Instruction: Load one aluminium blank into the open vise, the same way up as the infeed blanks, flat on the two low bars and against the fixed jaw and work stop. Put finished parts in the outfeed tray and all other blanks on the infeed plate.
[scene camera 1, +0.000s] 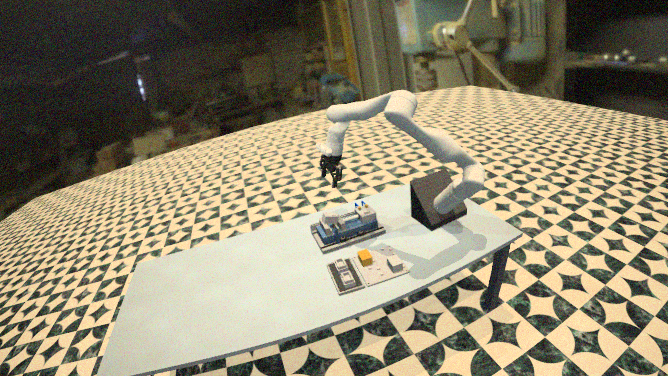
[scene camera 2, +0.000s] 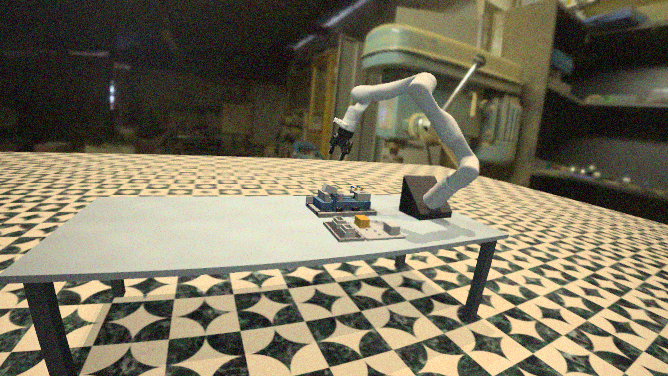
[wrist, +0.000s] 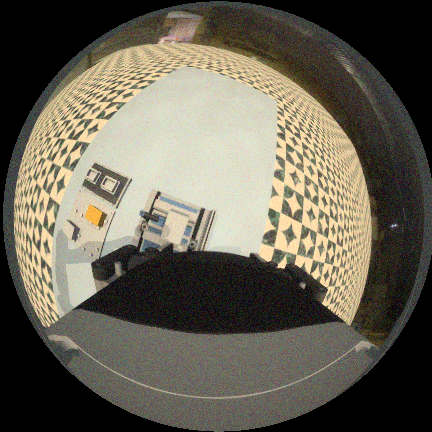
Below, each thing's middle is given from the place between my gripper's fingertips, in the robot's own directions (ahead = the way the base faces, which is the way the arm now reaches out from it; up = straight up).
Labels:
The infeed plate (scene camera 1: 372, 276) lies 90 mm behind my hand, 340 mm to the left of it and 240 mm below it.

